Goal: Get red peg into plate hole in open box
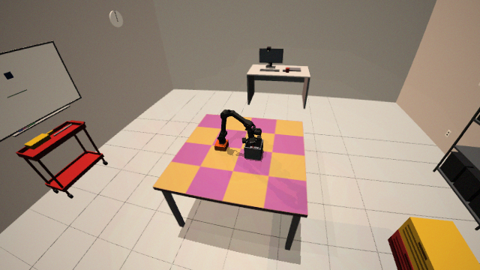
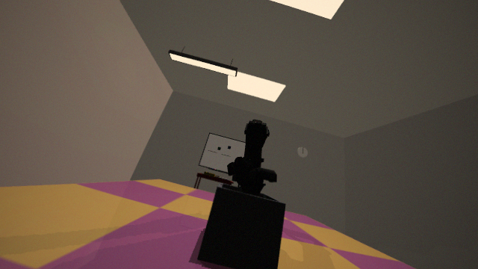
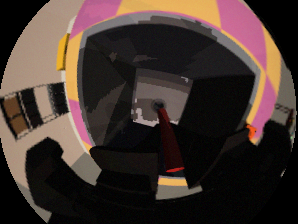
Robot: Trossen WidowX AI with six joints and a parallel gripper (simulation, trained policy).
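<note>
Now: gripper tip 1 cm to the left of the red peg and 2 cm below it.
</note>
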